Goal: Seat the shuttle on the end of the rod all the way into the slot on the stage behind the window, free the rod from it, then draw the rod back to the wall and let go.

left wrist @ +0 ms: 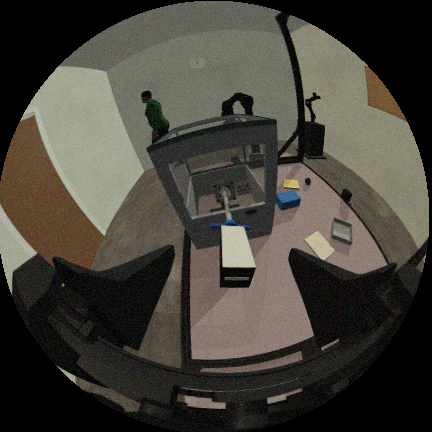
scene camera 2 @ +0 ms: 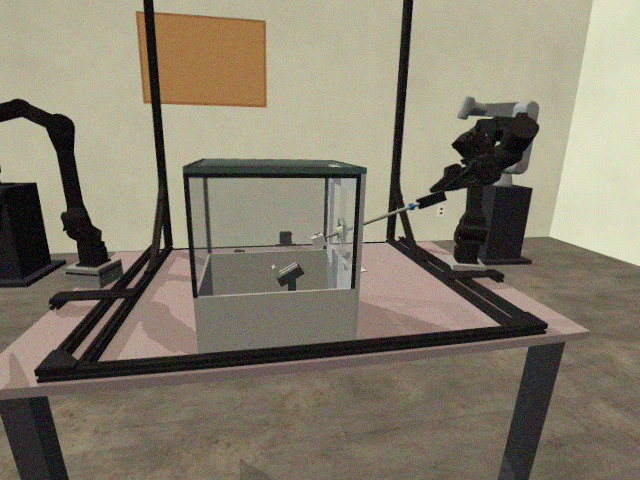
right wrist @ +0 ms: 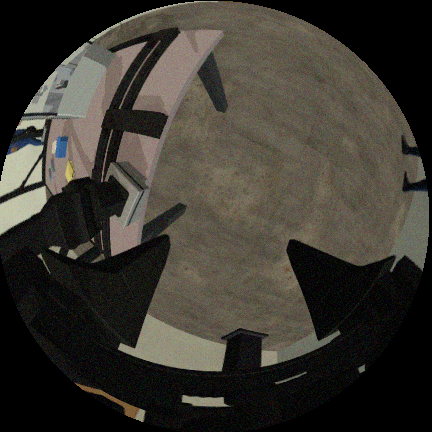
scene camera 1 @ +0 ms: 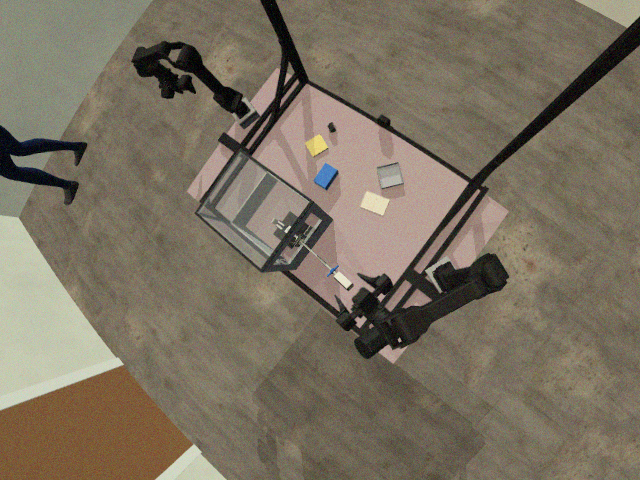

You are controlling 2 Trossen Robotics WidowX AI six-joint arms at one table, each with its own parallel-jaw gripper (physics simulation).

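Frame: origin at the left arm's base, x back, y right, z up, level; centimetres.
Seen in the pictures: left gripper, fingertip midpoint: (left wrist: 233,253) (scene camera 2: 437,189) (scene camera 1: 346,284); right gripper, fingertip midpoint: (right wrist: 231,243) (scene camera 1: 189,93); left arm's base at its link origin: (scene camera 2: 465,260) (right wrist: 42,132) (scene camera 1: 444,274); right arm's base at its link origin: (scene camera 2: 93,262) (right wrist: 114,195) (scene camera 1: 242,110).
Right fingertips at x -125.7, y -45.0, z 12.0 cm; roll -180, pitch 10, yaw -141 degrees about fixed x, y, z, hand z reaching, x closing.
Note:
Offsets run from my right fingertips to a thing's top centre. "*": to the spot under its first point.
The rod (scene camera 1: 317,257) (scene camera 2: 385,215) (left wrist: 228,212) slopes through the wall of the windowed box (scene camera 2: 276,320) (left wrist: 260,230). Its cream-topped black handle @(dx +107.6, dy +15.4, dz +13.8 cm) (scene camera 1: 342,279) (scene camera 2: 431,198) (left wrist: 237,246) and blue crosspiece @(* dx +103.5, dy +14.2, dz +10.4 cm) (scene camera 1: 333,271) (scene camera 2: 412,206) are outside. In scene camera 2 a pale block, seemingly the shuttle @(dx +83.0, dy +7.6, dz +4.2 cm) (scene camera 2: 317,239), is at the rod's inner end, above and right of the dark tilted stage (scene camera 2: 290,272). The slot is too small to make out. My left gripper (scene camera 1: 348,286) (left wrist: 233,253) is open, its fingers apart on either side of the handle. My right gripper (scene camera 1: 180,94) (right wrist: 231,243) is open and empty, off the table.
A blue block @(dx +67.7, dy +28.9, dz -11.8 cm) (scene camera 1: 326,176) (left wrist: 288,200), a yellow piece @(dx +52.8, dy +33.2, dz -14.7 cm) (scene camera 1: 316,145) (left wrist: 291,184), a cream piece @(dx +88.0, dy +39.1, dz -15.6 cm) (scene camera 1: 374,203) (left wrist: 319,245) and a grey tray @(dx +82.3, dy +50.5, dz -13.9 cm) (scene camera 1: 390,175) (left wrist: 341,231) lie beside the box. Black frame rails edge the table, with tall posts rising from them.

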